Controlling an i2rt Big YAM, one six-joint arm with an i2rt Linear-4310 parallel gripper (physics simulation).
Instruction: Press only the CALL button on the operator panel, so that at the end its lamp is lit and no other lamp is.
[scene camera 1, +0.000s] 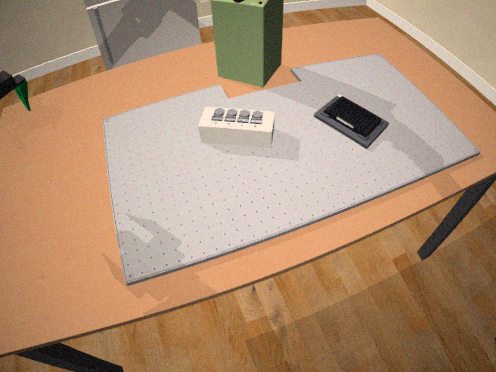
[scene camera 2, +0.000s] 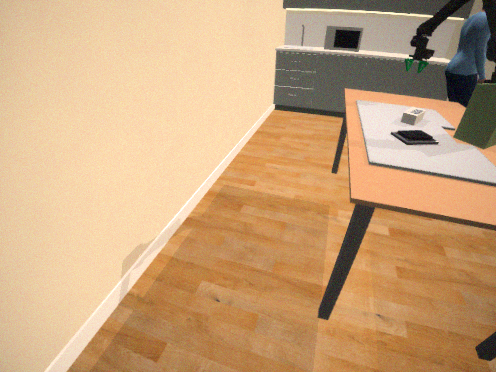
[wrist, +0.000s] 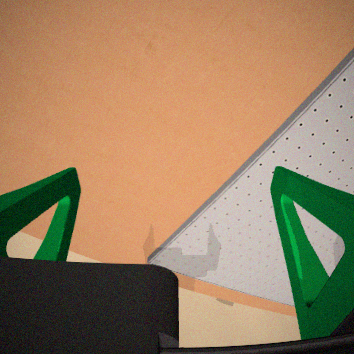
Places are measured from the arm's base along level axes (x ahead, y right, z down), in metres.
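Where they show: gripper, fingertip midpoint: (scene camera 1: 12, 124) (scene camera 2: 412, 72) (wrist: 174, 177).
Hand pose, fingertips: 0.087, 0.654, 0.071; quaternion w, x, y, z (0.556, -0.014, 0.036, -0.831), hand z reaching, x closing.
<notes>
Things, the pixels of their top centre, and the offset from my fingertips, as dx, dy, dz. Level surfaces: height alone.
- operator panel at its top centre: (scene camera 1: 236, 117) (scene camera 2: 415, 110) +0.152, -0.468, +0.134
- grey perforated board at its surface level: dz +0.189
- black keypad-like device at its top centre: (scene camera 1: 353, 113) (scene camera 2: 415, 133) +0.264, -0.741, +0.163
- orange table at its surface level: dz +0.202
The operator panel (scene camera 1: 236, 131) (scene camera 2: 412, 118) is a white box with a row of several round grey buttons on top, standing on the grey perforated board (scene camera 1: 200, 200) (scene camera 2: 380, 145) (wrist: 280, 210). The labels are too small to read, so I cannot tell which button is CALL. No lit lamp can be made out. The panel does not show in the wrist view. My gripper (scene camera 2: 416, 66) (wrist: 174, 177) has green fingers, is open and empty, and points down high above the table. In scene camera 1 part of it shows at the left edge, well to the left of the panel.
A black keypad-like device (scene camera 1: 354, 119) (scene camera 2: 416, 136) lies on the board to the right of the panel in scene camera 1. A tall green box (scene camera 1: 246, 45) (scene camera 2: 477, 117) stands on the orange table (scene camera 1: 55, 200) (scene camera 2: 425, 200) (wrist: 125, 100) behind the board. A person (scene camera 2: 470, 55) stands beyond the table.
</notes>
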